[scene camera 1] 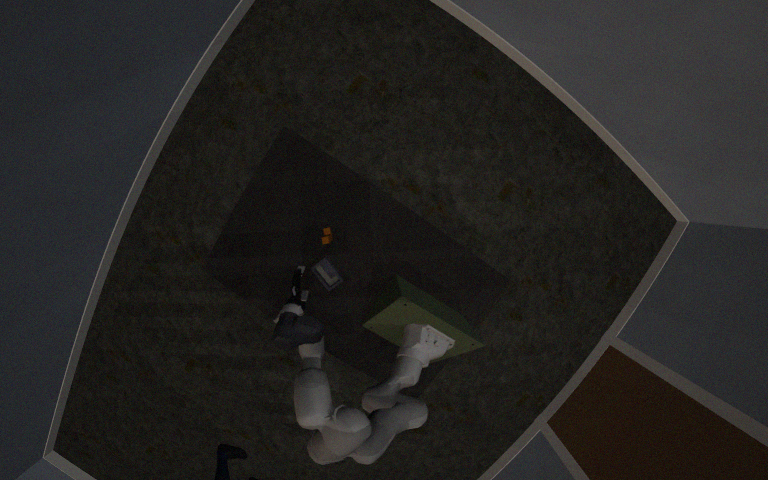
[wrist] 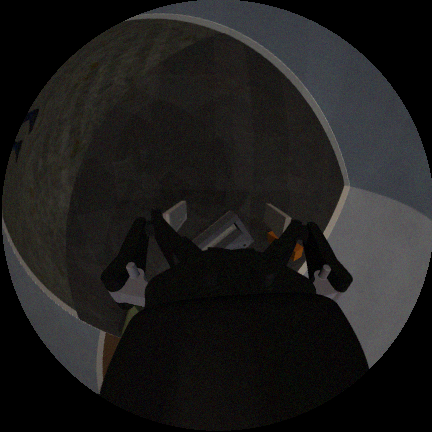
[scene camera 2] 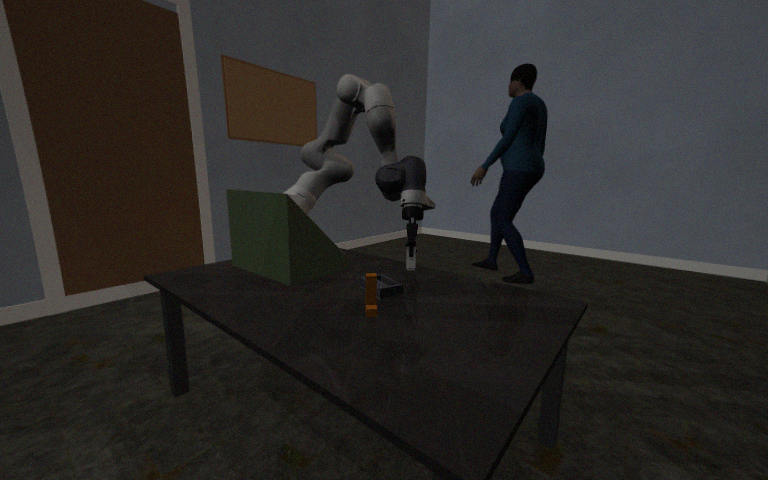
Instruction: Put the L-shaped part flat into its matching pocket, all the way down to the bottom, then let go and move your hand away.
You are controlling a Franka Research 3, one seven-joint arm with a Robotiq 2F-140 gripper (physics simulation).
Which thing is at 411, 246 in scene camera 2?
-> My gripper.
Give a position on a grey pocket block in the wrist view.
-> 228, 231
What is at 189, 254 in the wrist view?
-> My gripper.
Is my gripper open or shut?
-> Open.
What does my gripper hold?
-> Nothing.
